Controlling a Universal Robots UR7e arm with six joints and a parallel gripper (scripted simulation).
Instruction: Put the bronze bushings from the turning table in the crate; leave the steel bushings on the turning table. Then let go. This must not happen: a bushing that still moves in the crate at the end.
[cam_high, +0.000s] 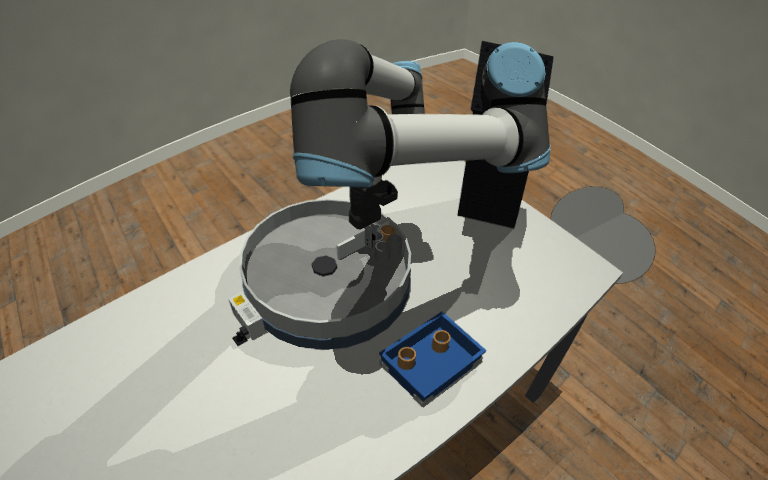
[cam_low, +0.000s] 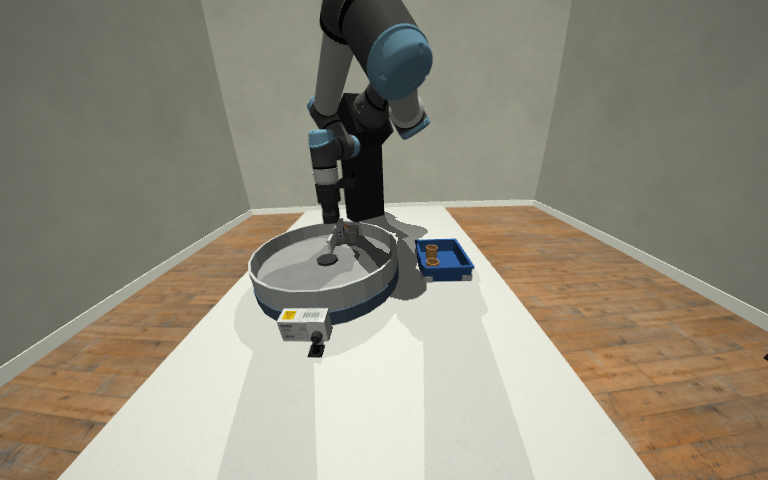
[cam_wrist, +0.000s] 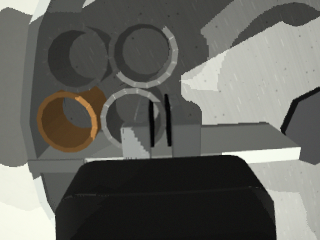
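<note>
Now: hand 13 cm short of the round turning table, 3 cm to the right of it and 4 cm above it. The rest, counted from my hand: blue crate (6 cm behind, 34 cm to the left, 7 cm below).
</note>
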